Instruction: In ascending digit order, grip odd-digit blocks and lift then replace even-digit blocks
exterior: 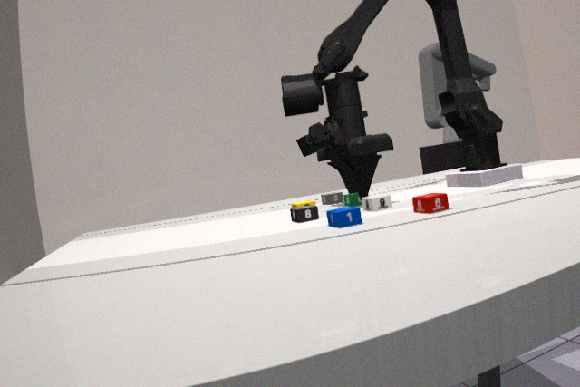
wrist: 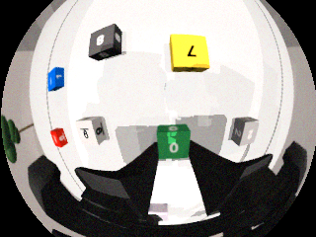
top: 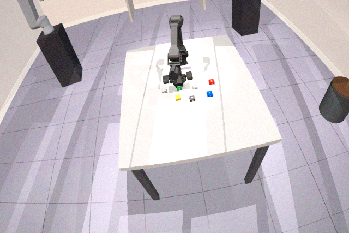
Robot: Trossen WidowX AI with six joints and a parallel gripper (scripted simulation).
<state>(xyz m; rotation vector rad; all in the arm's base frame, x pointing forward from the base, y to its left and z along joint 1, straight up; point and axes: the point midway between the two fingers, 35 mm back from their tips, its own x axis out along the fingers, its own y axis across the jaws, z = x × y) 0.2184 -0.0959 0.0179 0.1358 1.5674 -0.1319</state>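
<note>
Now: gripper tip 13 cm short of the blue block and 16 cm to the right of it. Round my gripper tip: grey block (1 cm behind, 10 cm to the right); then green block (right at my gripper tip); then yellow block (9 cm ahead, 3 cm to the right).
</note>
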